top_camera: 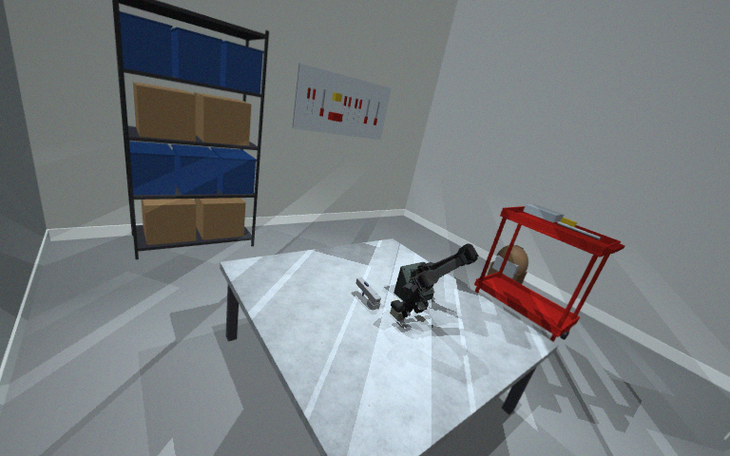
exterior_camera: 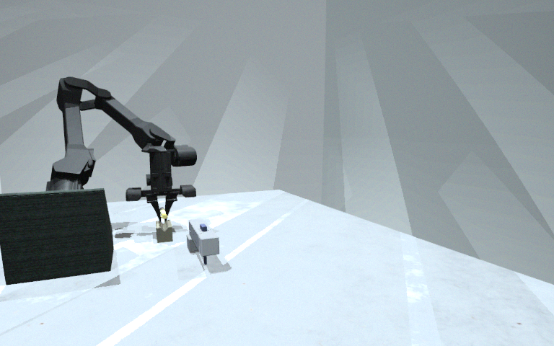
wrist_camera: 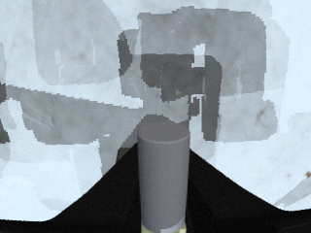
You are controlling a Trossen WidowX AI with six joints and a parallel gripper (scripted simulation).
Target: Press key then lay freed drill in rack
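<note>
My gripper tip is now 50 mm to the left of the rack and 10 mm above it. The rest, counted from my gripper tip: grey holder block (90 mm ahead, 210 mm to the right, 20 mm above).
</note>
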